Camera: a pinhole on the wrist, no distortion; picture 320 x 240 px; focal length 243.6 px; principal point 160.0 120.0 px. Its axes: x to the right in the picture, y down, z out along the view. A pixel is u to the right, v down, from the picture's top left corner.
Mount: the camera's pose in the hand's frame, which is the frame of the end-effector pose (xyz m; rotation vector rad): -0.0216 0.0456 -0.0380 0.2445 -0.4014 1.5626
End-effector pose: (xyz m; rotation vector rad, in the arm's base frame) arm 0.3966 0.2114 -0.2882 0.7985 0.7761 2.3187
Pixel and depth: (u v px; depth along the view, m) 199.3 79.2 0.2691
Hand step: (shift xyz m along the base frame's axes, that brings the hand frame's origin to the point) 0.1647 0.0892 0.1340
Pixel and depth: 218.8 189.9 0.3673
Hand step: 0.3333 0.0125 0.1397
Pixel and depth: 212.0 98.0 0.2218
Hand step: 0.1415 0.0457 0.1129
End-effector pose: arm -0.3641 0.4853 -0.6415 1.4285 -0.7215 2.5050
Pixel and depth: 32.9 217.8 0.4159
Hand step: 0.4161 0.1807 0.0202
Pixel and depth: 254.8 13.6 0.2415
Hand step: 0.1325 -0.1476 0.1348
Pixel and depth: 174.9 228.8 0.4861
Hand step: 0.4966 -0.0622 -0.0330
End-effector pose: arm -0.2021 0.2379 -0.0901 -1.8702 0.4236 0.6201
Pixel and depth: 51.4 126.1 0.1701
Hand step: 0.0011 0.1142 0.0662
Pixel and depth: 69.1 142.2 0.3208
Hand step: 0.0014 0.2604 0.1287
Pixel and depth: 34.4 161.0 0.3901
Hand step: 0.0205 0.3232 0.2206
